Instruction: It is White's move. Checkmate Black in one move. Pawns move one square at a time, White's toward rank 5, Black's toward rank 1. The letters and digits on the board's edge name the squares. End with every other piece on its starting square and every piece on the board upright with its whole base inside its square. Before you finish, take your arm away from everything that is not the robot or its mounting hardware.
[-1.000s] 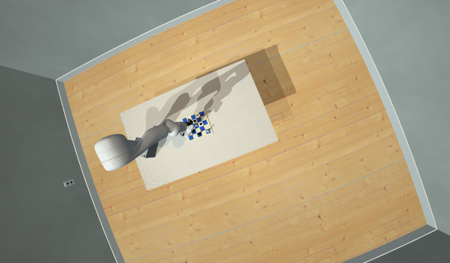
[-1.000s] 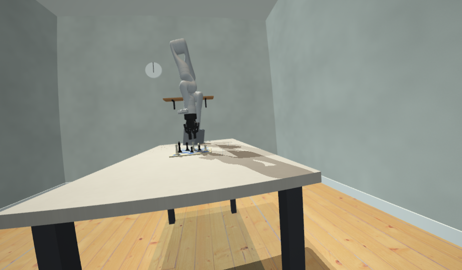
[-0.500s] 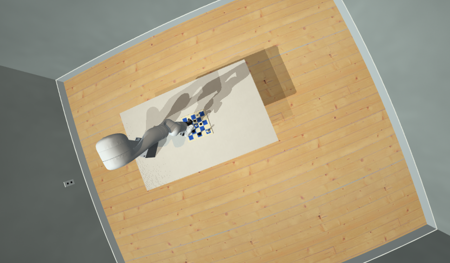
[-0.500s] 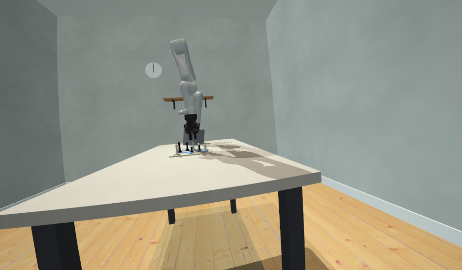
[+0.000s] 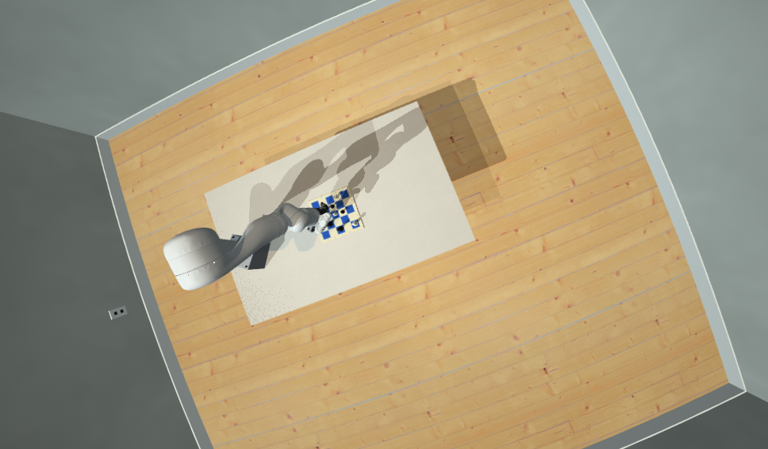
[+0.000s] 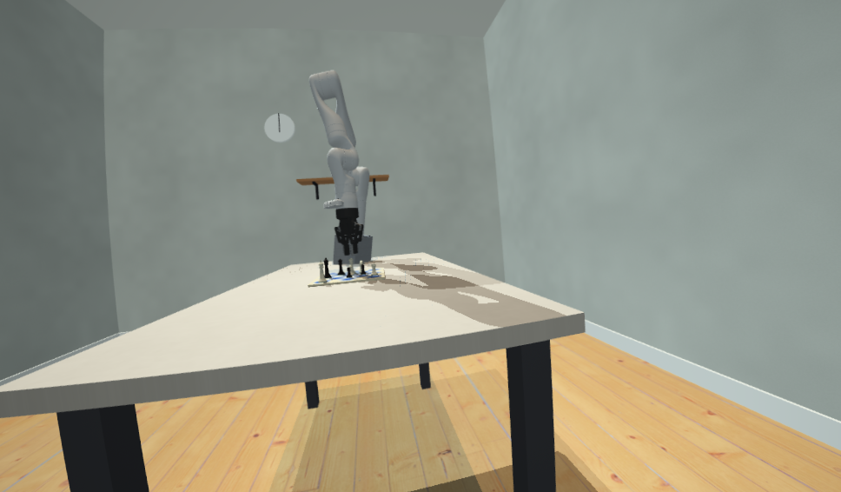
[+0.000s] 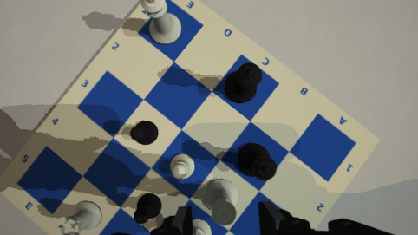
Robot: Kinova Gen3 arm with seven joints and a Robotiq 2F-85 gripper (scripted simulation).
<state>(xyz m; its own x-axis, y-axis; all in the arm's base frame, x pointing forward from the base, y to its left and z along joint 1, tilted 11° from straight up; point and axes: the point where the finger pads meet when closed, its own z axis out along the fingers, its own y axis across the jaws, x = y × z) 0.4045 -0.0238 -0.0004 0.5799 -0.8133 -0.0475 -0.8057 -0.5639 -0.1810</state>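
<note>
The white pawn is 70 mm below my hand and 40 mm ahead of it. Also, from my hand: cream chessboard: 80 mm below, 40 mm ahead, 10 mm to the right; then white king: 110 mm ahead, 90 mm to the right, 50 mm below; then black king: 80 mm to the right, 50 mm below, 30 mm ahead.
</note>
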